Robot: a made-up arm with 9 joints.
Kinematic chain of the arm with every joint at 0, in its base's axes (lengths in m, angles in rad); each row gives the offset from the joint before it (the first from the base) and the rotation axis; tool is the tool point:
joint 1: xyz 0 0 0.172 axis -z
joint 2: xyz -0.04 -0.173 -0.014 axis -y
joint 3: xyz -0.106 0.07 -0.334 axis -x
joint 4: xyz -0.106 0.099 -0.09 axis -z
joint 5: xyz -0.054 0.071 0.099 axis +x
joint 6: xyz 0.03 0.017 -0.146 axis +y
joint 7: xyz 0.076 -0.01 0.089 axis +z
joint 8: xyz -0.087 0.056 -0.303 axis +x
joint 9: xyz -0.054 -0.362 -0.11 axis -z
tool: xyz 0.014 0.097 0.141
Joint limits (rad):
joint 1: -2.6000..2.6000
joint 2: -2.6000..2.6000
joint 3: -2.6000..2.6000
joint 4: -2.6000..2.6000
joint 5: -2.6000..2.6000
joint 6: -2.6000..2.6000
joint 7: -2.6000..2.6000
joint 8: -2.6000..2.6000
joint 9: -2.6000..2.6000
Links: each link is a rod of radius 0.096 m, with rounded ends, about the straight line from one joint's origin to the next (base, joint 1, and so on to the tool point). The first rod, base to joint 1, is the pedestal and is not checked.
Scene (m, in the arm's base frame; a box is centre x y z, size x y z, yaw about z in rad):
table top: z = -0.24
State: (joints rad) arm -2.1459 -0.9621 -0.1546 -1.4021 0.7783 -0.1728 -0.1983 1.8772 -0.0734
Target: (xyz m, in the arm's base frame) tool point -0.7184 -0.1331 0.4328
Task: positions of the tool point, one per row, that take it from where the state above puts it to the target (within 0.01 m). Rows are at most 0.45 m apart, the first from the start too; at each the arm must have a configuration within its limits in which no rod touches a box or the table.
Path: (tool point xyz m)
1: -0.0206 -0.9714 0.5004
2: -0.4033 -0.8020 0.5127
3: -0.6507 -0.4926 0.4901
4: -0.7184 -0.1331 0.4329

